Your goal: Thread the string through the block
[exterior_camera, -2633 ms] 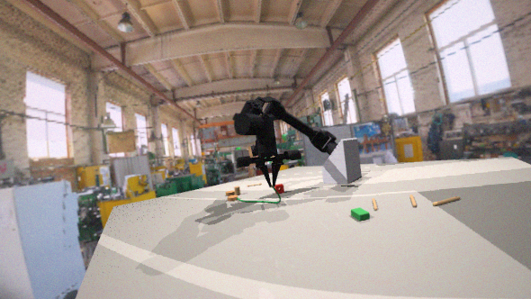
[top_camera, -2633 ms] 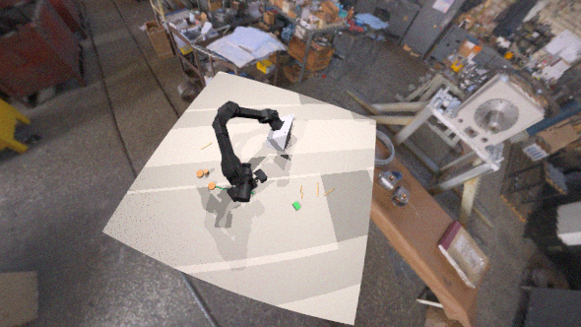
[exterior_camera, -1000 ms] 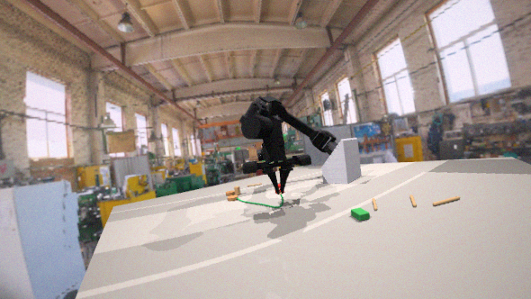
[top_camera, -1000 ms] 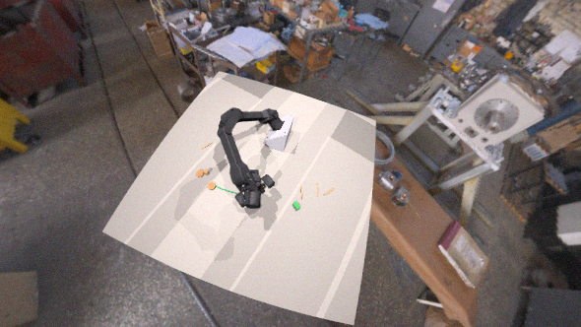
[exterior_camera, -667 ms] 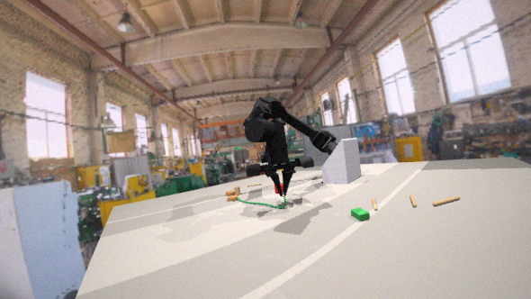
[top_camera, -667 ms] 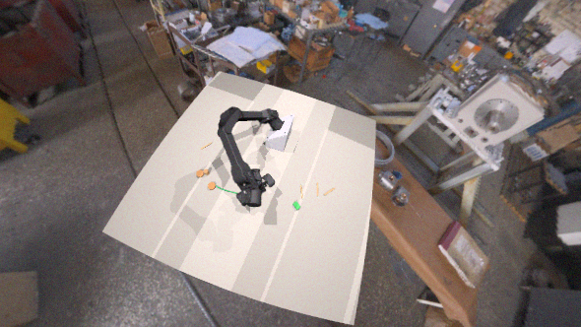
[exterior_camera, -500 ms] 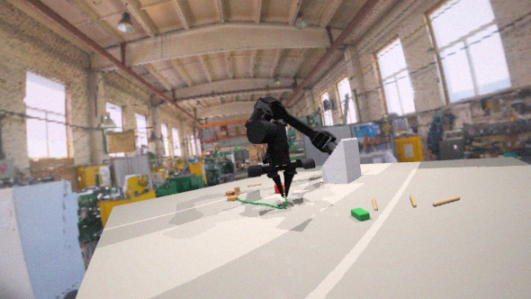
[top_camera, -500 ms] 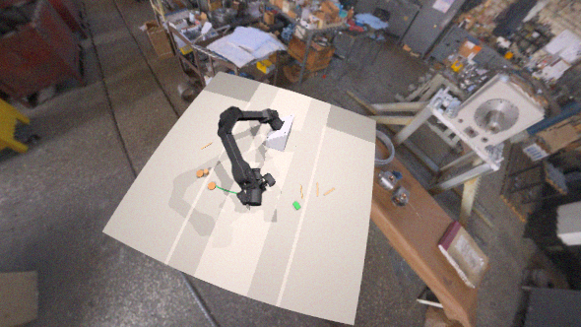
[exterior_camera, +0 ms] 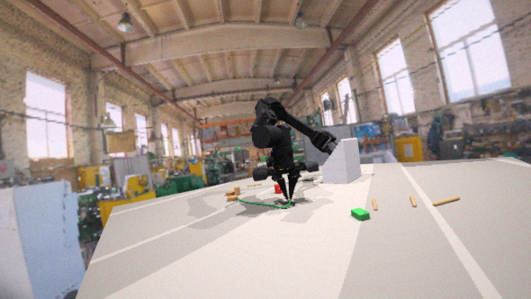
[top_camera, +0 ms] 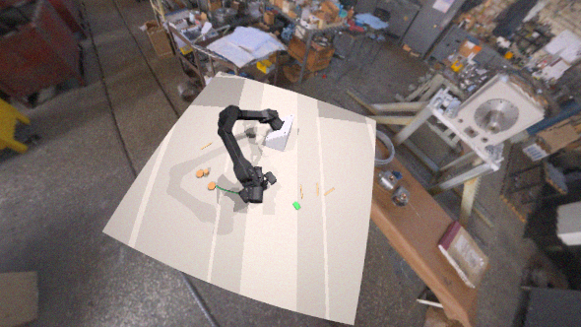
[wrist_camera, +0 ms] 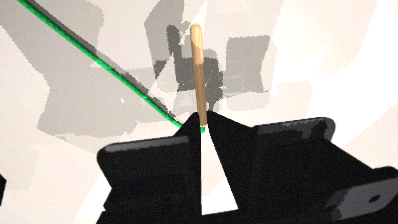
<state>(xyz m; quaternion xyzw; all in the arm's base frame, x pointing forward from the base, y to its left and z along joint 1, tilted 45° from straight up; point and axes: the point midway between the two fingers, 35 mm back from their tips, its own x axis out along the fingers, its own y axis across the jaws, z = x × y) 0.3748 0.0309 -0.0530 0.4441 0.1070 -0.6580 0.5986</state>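
Now: gripper tip 16 cm to the left of the small red block and 9 cm past it. Round my gripper tip: wooden peg (30 cm to the right, 2 cm ahead); then small green block (21 cm to the left, 2 cm behind, 1 cm below).
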